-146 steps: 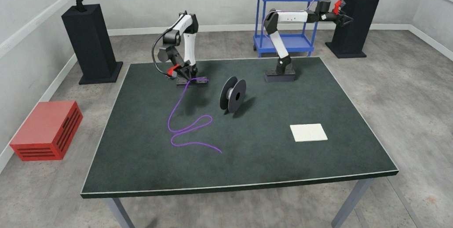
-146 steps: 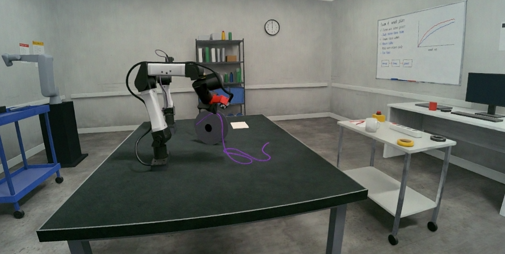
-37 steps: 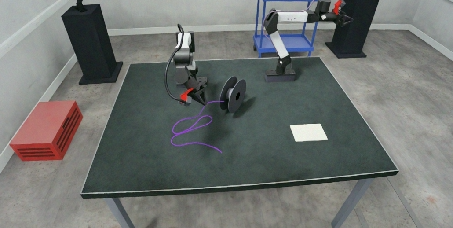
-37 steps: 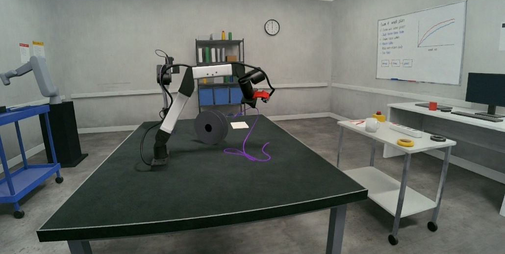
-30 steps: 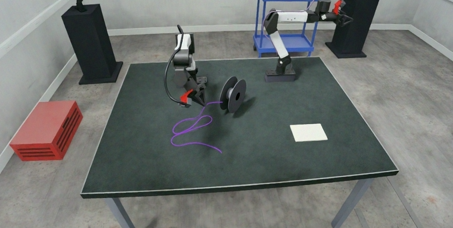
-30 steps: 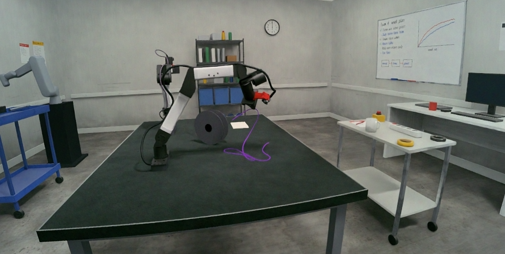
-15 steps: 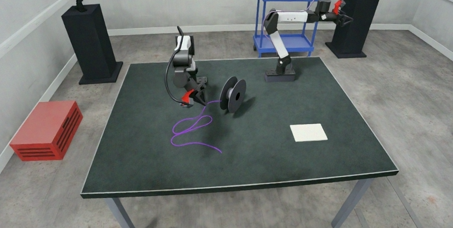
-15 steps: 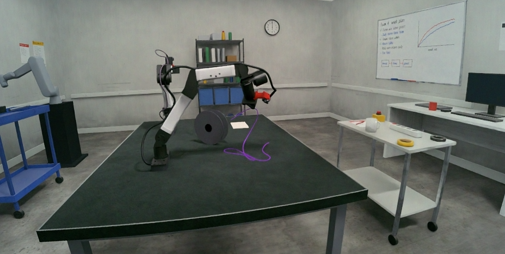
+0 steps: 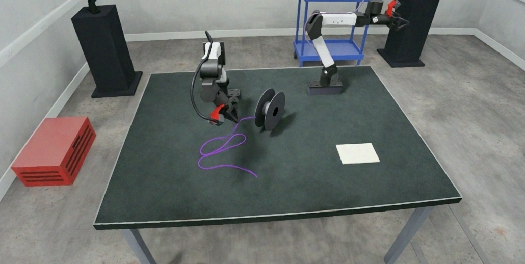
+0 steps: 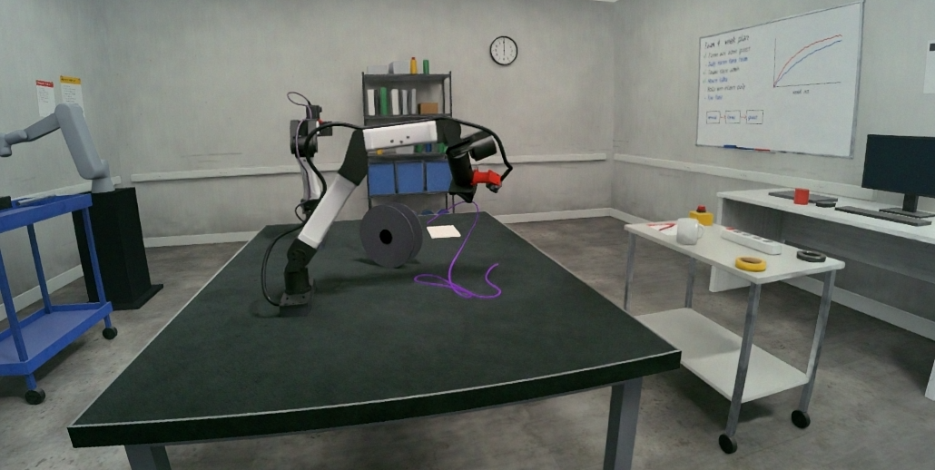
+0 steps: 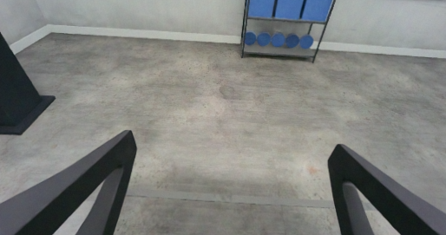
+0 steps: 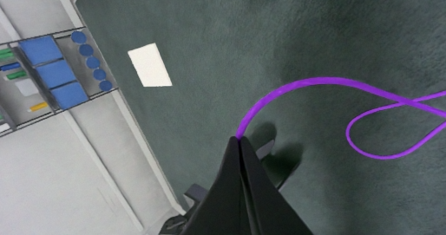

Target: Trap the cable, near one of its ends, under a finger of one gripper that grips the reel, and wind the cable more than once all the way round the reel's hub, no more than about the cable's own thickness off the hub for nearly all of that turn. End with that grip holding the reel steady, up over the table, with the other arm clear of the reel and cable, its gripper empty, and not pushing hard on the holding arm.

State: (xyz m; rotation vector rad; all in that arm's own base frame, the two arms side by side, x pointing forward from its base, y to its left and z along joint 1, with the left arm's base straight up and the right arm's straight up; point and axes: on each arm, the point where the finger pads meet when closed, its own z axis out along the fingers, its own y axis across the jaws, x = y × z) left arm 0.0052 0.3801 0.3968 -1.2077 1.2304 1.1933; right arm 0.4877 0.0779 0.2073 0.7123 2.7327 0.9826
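Note:
The dark grey reel is 740 mm to the right of my left hand, 340 mm below it and 260 mm ahead of it. Round my left hand: white card 510 mm ahead, 440 mm below, 360 mm to the right.

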